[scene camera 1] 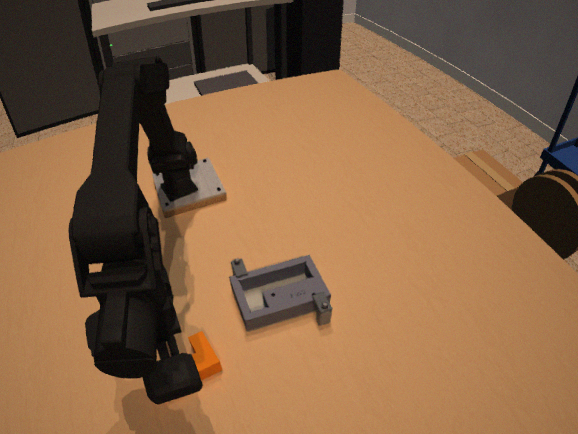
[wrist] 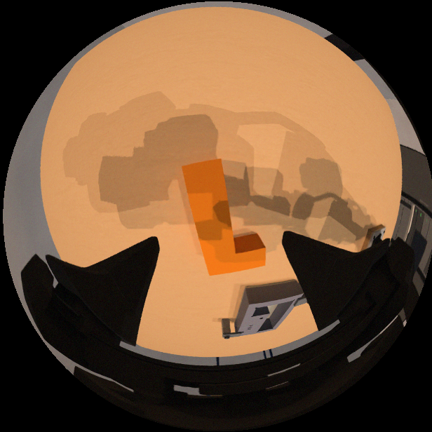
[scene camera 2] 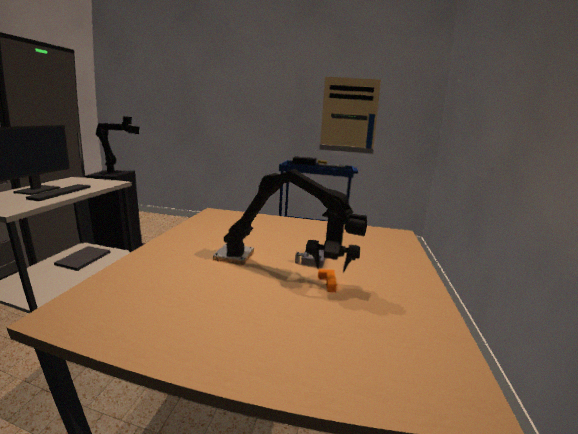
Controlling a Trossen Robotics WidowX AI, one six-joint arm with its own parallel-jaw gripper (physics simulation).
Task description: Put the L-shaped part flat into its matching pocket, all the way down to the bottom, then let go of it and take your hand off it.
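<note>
The orange L-shaped part lies flat on the table, outside the fixture. In scene camera 1 the gripper hides some of it. The grey fixture stands apart from the part, to its upper right in scene camera 1. Its L-shaped pocket is empty and shows a pale floor. My gripper is wide open and empty, pointing down above the part. In the wrist view the part's short-leg end shows between the fingertips, and its long leg reaches beyond them.
Two small grey brackets stand up at opposite corners of the fixture. The arm's base plate is bolted to the table behind the fixture in scene camera 1. A blue cart stands beyond the table.
</note>
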